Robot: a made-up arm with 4 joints.
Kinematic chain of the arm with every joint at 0, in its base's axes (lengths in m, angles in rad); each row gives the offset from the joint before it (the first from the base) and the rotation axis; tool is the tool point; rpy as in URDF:
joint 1: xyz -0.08 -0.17 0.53 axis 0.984 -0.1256 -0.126
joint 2: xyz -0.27 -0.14 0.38 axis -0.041 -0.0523 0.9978
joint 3: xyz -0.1 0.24 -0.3 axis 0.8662 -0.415 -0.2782
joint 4: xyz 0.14 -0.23 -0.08 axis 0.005 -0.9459 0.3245
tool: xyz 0.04 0 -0.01 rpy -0.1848 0.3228 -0.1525
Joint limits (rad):
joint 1: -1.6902..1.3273
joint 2: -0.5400..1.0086
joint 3: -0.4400..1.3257
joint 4: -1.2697..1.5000
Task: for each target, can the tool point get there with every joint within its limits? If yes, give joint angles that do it. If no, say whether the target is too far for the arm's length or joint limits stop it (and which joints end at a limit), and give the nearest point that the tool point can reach.
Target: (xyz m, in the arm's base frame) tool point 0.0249 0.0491 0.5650
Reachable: no: joint limits stop it (at a limit: joint 1, joint 3, joint 4) | nearest point -0.1693 -0.0112 0.4610 | short by 0.228 m
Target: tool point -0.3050 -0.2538 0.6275
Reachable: yes | joints -1.3448 0.8525 0.7417 0.7604
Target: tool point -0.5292 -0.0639 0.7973
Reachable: no: joint limits stop it (at a limit: joint 2, joint 3, joint 4) | nearest point -0.3039 -0.1172 0.6630 | short by 0.268 m
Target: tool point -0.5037 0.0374 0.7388
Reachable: no: joint limits stop it (at a limit: joint 1, joint 2, joint 3, joint 4) | nearest point -0.3012 -0.0747 0.6424 | short by 0.251 m
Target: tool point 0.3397 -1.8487 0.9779
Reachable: no: too far | nearest point -0.1909 -0.3174 0.5941 | short by 1.665 m
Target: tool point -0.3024 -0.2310 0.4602
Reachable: yes | joints 0.1003 0.5639 0.6638 0.6175
